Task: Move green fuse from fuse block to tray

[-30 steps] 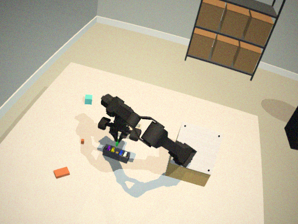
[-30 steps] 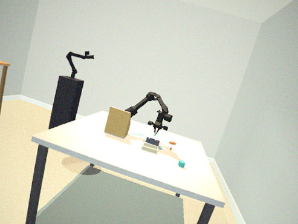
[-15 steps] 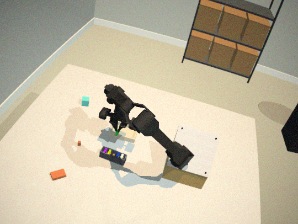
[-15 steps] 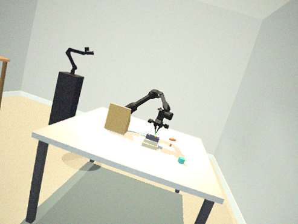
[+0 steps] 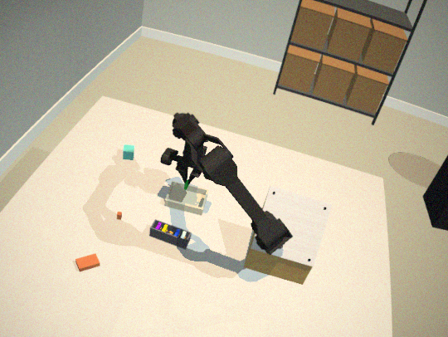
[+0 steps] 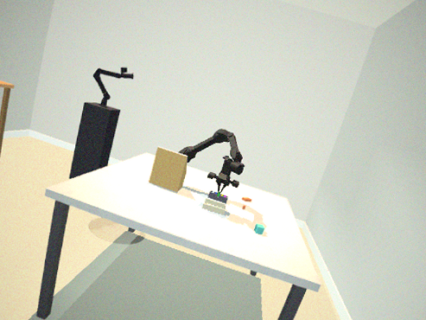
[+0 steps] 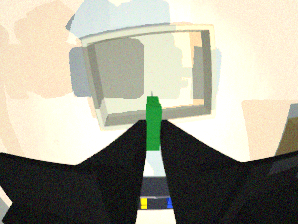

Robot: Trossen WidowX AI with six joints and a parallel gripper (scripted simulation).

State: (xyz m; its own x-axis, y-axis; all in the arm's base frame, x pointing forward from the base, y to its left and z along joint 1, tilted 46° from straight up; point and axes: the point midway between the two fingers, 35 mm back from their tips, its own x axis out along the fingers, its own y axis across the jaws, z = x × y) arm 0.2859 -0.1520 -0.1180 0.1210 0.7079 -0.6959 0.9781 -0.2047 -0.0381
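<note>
Right now the tray is 90 mm below my gripper tip, 20 mm to the right of it and 10 mm behind it. Round my gripper tip: teal cube (250 mm ahead, 180 mm to the right, 80 mm below); then green fuse (10 mm below); then small orange cube (190 mm ahead, 130 mm to the left, 80 mm below).
</note>
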